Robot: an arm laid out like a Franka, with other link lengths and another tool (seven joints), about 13 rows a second.
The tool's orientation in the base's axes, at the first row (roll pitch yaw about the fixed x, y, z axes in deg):
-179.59 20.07 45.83
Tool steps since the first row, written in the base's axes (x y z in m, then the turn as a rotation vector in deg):
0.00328 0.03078 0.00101 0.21 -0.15 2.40
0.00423 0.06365 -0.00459 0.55 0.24 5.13
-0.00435 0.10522 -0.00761 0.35 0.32 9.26
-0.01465 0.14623 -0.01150 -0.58 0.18 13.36
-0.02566 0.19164 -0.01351 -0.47 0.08 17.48
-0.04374 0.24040 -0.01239 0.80 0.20 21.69
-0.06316 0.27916 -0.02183 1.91 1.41 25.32
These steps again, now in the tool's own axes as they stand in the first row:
0.02254 -0.01916 -0.00917 -0.79 0.24 -2.27
0.04723 -0.04140 -0.01207 -1.24 0.19 -5.01
0.07065 -0.07656 -0.01716 -2.73 -0.04 -8.86
0.09288 -0.11255 -0.02088 -4.84 -0.63 -12.45
0.11695 -0.15214 -0.02726 -6.25 -0.51 -16.32
0.13759 -0.19914 -0.03565 -6.78 0.29 -20.62
0.15423 -0.24005 -0.03139 -6.49 0.21 -24.59

